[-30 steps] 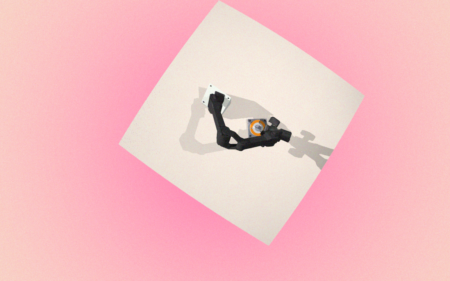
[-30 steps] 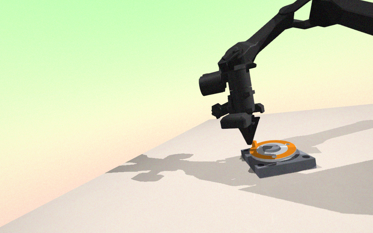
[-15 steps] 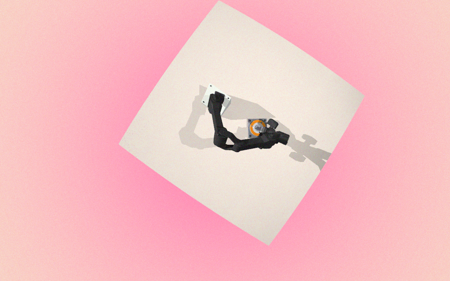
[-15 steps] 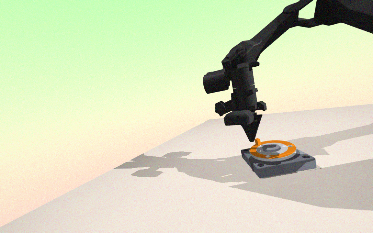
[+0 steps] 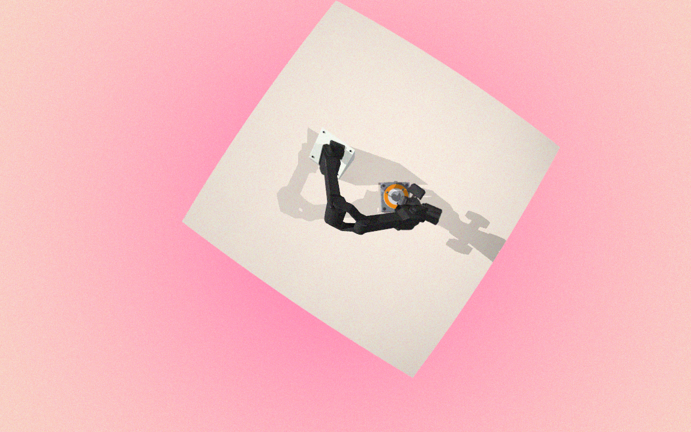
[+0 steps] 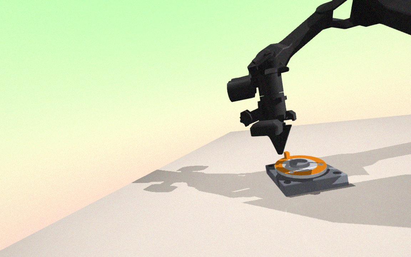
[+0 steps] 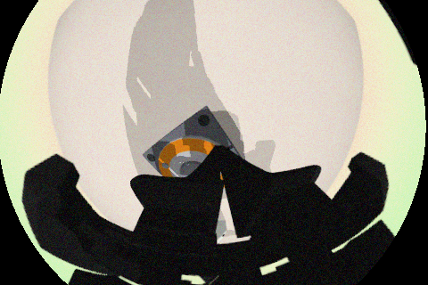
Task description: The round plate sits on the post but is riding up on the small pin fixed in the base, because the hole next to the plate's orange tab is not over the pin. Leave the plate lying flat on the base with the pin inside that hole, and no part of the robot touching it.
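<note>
Now: gripper tip 30 mm past the round plate, 20 mm to the right of it and 10 mm above it. From my gripper tip the other things lie so: square grey base 40 mm behind, 30 mm to the left, 30 mm below.
</note>
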